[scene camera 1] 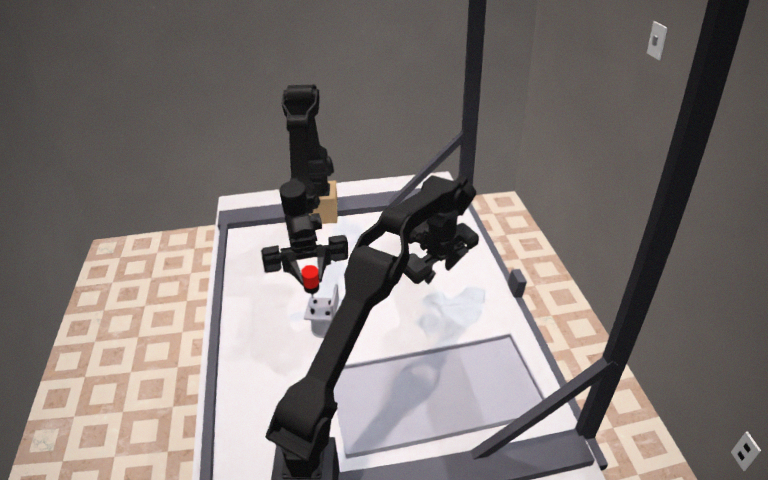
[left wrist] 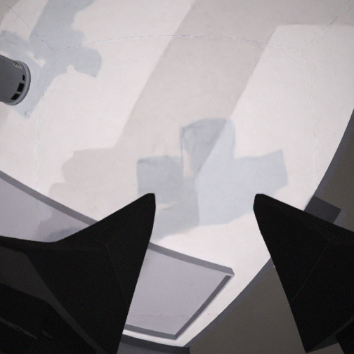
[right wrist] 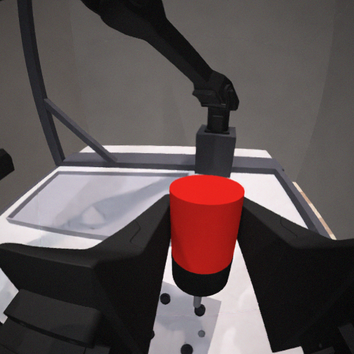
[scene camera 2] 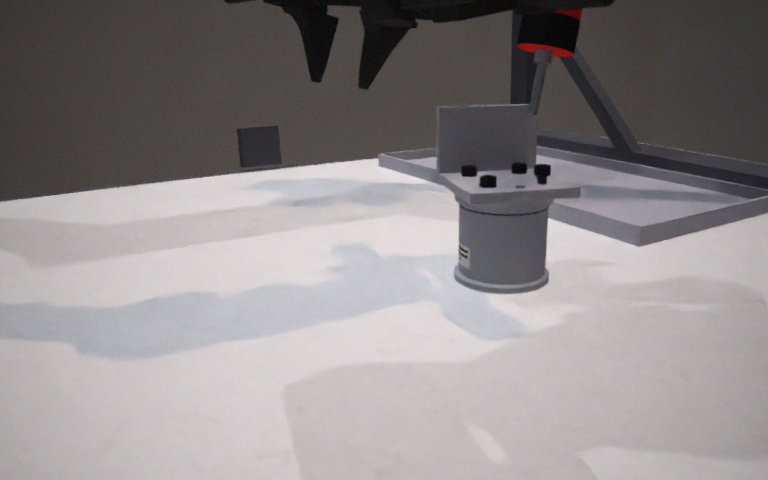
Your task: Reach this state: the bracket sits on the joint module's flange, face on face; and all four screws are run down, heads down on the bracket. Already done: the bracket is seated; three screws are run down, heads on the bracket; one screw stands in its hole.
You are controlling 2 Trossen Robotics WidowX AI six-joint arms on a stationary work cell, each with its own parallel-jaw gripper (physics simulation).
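Seen in the pictures: left gripper, fingertip midpoint: [scene camera 1: 437, 276] [scene camera 2: 338, 85]; right gripper, fingertip midpoint: [scene camera 1: 311, 282]; left arm's base, origin of the base link: [scene camera 1: 303, 461]; right arm's base, origin of the base link: [scene camera 1: 318, 190].
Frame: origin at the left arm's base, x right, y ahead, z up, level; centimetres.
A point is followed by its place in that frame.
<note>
The grey bracket [scene camera 2: 481, 135] {x 2.3, y 42.3, z -2.7 cm} [scene camera 1: 321, 306] {x -0.7, y 42.7, z -5.2 cm} [right wrist: 176, 321] sits on the flange of the upright joint module [scene camera 2: 501, 246] {x -3.1, y 43.4, z -8.7 cm}. Three black screws [scene camera 2: 468, 169] {x 0.9, y 43.8, z -4.6 cm} [scene camera 2: 487, 181] {x -2.6, y 44.2, z -4.7 cm} [scene camera 2: 518, 167] {x 0.6, y 40.4, z -4.7 cm} have their heads down on the bracket. The fourth screw [scene camera 2: 542, 170] {x -2.9, y 40.6, z -4.3 cm} stands higher in its hole, with some shank showing. My right gripper [right wrist: 201, 200] [scene camera 1: 309, 277] {x -1.3, y 37.7, z 6.4 cm} is shut on the red and black screwdriver [right wrist: 205, 245] [scene camera 1: 309, 276] {x -1.6, y 37.7, z 8.1 cm} [scene camera 2: 548, 33] {x -3.4, y 40.9, z 3.8 cm}. Its shaft slants downward, tip apart from and above the screws in the scene camera 2 view. My left gripper [left wrist: 205, 200] [scene camera 2: 339, 84] {x 25.7, y 46.7, z -0.2 cm} is open and empty, well off to one side of the bracket.
A shallow grey tray [scene camera 1: 447, 396] {x 26.4, y 21.6, z -11.4 cm} [scene camera 2: 640, 234] {x 1.4, y 29.0, z -10.8 cm} [right wrist: 75, 200] lies on the white table. A tan box [scene camera 1: 328, 202] {x -2.1, y 84.3, z -4.4 cm} stands behind the right arm. A small dark block [scene camera 1: 517, 283] {x 45.8, y 50.9, z -6.7 cm} [scene camera 2: 259, 146] {x 45.2, y 53.2, z -8.5 cm} is at the table edge. Frame posts [scene camera 1: 475, 84] {x 39.1, y 94.3, z 26.7 cm} rise at the side.
</note>
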